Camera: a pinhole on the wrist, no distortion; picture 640 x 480 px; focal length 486.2 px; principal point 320.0 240.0 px. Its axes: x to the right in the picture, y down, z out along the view. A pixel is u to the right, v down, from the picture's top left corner.
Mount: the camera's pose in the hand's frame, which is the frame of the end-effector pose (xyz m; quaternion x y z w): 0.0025 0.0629 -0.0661 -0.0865 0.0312 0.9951 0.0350
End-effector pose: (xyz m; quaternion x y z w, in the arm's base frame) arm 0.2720 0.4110 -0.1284 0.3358 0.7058 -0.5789 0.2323
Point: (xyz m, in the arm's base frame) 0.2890 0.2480 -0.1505
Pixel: 293.4 385.1
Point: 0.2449 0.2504 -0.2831
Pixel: 40.9 250.1
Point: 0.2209 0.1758 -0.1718
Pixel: 197.3 426.2
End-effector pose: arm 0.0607 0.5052 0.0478 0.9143 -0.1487 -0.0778 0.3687
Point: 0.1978 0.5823 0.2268
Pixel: behind the camera
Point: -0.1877 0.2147 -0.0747
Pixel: 400.3 160.5
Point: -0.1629 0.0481 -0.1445
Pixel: 293.5 131.2
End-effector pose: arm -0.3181 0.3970 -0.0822 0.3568 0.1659 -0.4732 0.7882
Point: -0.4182 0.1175 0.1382
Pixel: 231.5 437.5
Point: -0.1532 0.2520 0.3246
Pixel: 329.0 58.8
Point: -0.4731 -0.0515 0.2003
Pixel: 191.2 451.4
